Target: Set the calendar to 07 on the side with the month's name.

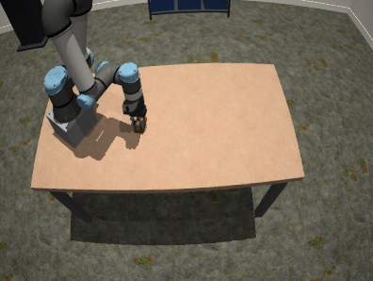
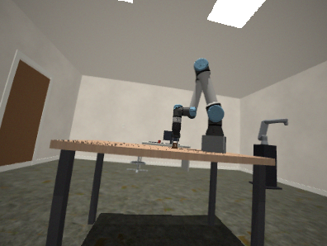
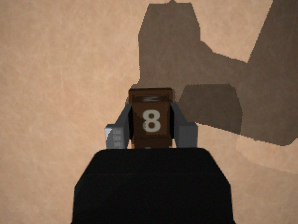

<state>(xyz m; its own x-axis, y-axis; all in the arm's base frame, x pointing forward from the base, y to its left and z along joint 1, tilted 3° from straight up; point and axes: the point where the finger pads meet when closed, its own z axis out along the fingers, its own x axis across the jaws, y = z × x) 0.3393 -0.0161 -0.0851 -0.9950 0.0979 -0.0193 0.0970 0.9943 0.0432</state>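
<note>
Right now the brown calendar tray is 20 mm to the left of my hand and 30 mm below it.
</note>
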